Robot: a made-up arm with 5 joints. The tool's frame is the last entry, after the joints. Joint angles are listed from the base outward. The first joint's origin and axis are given. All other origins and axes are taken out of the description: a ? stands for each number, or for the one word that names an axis. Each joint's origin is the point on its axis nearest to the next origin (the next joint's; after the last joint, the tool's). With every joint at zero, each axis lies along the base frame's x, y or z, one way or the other. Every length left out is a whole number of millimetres.
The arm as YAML. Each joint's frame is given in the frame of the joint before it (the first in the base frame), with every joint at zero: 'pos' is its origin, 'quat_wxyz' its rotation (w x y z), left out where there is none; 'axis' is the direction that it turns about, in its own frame. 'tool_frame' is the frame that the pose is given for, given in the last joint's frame.
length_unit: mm
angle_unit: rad
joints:
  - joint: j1
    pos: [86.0, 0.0, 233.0]
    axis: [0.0, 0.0, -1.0]
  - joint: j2
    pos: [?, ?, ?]
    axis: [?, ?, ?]
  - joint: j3
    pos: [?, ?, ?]
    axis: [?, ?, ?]
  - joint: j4
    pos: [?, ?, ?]
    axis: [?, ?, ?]
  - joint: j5
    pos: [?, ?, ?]
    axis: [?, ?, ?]
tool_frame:
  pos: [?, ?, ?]
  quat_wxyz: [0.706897, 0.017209, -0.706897, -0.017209]
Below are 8 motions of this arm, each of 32 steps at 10 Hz.
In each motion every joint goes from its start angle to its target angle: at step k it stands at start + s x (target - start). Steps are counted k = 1, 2, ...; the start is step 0. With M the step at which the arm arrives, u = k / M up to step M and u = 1 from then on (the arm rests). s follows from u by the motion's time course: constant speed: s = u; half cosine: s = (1 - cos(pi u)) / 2; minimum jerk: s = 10 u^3 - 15 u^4 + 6 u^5.
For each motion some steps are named. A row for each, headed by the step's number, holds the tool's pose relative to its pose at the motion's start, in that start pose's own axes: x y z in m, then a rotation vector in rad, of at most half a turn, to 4 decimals.
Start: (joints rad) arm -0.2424 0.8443 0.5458 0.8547 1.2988
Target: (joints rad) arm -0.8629 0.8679 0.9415 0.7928 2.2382
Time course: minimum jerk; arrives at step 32
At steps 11, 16, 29, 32:
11: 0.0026 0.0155 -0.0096 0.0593 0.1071 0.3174
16: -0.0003 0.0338 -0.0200 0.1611 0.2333 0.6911
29: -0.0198 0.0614 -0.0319 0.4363 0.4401 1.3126
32: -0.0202 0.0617 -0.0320 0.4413 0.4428 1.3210

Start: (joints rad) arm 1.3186 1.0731 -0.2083 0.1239 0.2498
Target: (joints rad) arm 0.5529 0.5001 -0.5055 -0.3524 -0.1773
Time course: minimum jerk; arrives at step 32
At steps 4, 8, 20, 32:
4: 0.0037 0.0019 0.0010 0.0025 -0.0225 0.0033
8: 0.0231 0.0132 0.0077 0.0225 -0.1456 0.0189
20: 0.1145 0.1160 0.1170 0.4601 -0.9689 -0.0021
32: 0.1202 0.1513 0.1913 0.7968 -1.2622 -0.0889

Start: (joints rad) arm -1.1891 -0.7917 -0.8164 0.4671 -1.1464
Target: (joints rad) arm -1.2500 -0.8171 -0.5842 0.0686 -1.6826
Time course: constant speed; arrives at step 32
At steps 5, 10, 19, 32:
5: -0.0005 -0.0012 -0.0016 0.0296 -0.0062 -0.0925
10: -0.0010 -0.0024 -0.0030 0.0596 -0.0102 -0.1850
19: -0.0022 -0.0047 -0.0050 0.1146 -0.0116 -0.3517
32: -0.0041 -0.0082 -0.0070 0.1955 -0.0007 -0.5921

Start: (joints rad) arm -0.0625 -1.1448 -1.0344 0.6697 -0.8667
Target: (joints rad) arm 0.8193 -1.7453 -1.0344 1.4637 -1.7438
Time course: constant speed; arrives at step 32
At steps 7, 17, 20, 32:
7: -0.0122 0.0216 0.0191 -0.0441 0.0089 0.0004
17: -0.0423 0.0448 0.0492 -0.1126 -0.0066 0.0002
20: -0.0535 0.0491 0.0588 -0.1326 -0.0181 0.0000
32: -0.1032 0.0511 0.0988 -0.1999 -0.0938 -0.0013

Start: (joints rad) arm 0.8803 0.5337 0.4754 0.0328 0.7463
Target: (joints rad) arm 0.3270 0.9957 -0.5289 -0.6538 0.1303
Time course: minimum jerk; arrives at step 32
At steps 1, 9, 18, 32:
1: 0.0001 0.0000 0.0000 -0.0002 -0.0003 0.0000
9: 0.0251 -0.0018 -0.0019 -0.0688 -0.1626 -0.0225
18: 0.1079 0.0153 0.0161 -0.1241 -0.7877 -0.1442
32: 0.1550 0.0490 0.0554 0.0416 -1.3110 -0.2814

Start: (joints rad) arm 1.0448 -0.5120 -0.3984 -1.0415 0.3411
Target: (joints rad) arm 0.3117 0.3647 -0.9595 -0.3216 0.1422
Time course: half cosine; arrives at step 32
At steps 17, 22, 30, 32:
17: -0.0466 0.0682 0.0356 0.0942 0.5566 -0.5123
22: -0.0455 0.1074 0.0564 0.1810 0.7689 -0.7320
30: -0.0313 0.1444 0.0770 0.2903 0.9545 -0.9315
32: -0.0304 0.1460 0.0780 0.2959 0.9626 -0.9403

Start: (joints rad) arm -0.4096 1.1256 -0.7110 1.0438 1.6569
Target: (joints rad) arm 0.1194 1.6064 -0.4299 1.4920 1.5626
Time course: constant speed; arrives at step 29
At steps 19, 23, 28, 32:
19: -0.0403 0.0954 -0.0467 0.7856 -0.1050 -0.4000
23: -0.0407 0.1160 -0.0492 0.9478 -0.1571 -0.4757
28: -0.0377 0.1400 -0.0491 1.1483 -0.2373 -0.5618
32: -0.0366 0.1445 -0.0487 1.1880 -0.2554 -0.5776

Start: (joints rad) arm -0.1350 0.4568 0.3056 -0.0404 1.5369
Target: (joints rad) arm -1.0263 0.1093 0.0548 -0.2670 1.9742
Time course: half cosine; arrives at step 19
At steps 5, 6, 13, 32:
5: 0.0323 -0.0155 0.0077 -0.1274 -0.1203 0.1581
6: 0.0458 -0.0207 0.0124 -0.1810 -0.1698 0.2174
13: 0.1504 -0.0400 0.0885 -0.6740 -0.5967 0.5902
32: 0.1806 -0.0367 0.1357 -0.8952 -0.7734 0.6648

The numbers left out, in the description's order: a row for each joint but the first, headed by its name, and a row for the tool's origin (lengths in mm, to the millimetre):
j2: xyz 20.0 8.0 0.0, axis 0.0 1.0 0.0
j3: xyz 17.0 0.0 69.0, axis 0.0 1.0 0.0
j4: xyz 122.0 0.0 5.0, axis 0.0 1.0 0.0
j5: xyz 66.0 0.0 0.0, axis -1.0 0.0 0.0
tool: xyz 0.0 0.0 0.0

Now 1 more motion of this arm.
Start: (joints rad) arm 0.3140 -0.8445 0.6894 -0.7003 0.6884
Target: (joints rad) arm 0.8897 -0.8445 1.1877 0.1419 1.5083
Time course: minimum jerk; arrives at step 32
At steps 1, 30, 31, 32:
1: 0.0000 0.0000 0.0000 0.0001 0.0004 0.0004
30: -0.1197 -0.0173 0.1115 0.8490 1.2123 0.7834
31: -0.1198 -0.0174 0.1119 0.8514 1.2143 0.7835
32: -0.1198 -0.0174 0.1119 0.8517 1.2146 0.7836

